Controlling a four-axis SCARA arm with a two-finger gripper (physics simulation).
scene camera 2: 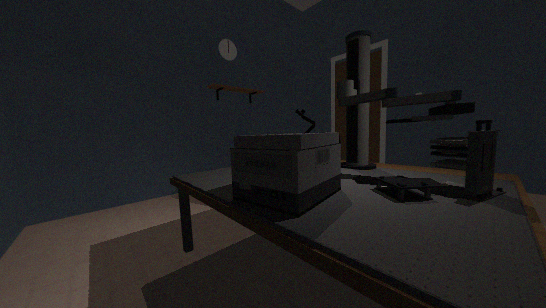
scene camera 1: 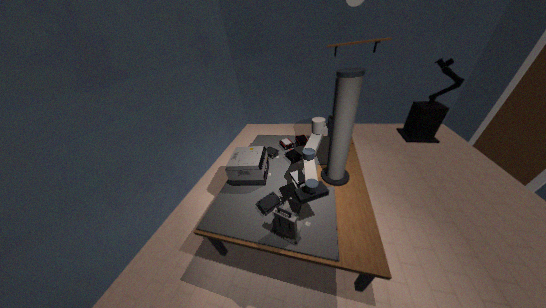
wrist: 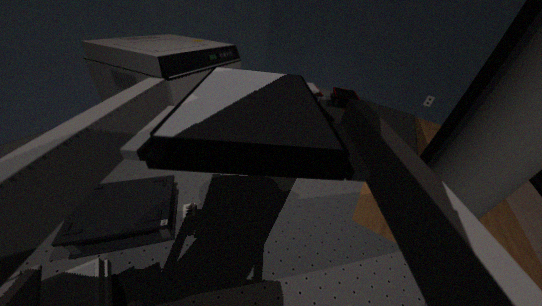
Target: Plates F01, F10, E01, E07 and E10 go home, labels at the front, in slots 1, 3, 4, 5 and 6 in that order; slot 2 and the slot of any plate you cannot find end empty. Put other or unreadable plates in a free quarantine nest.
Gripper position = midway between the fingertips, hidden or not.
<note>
My gripper (scene camera 2: 407, 119) holds a plate (wrist: 234, 121); nothing else touches it.
</note>
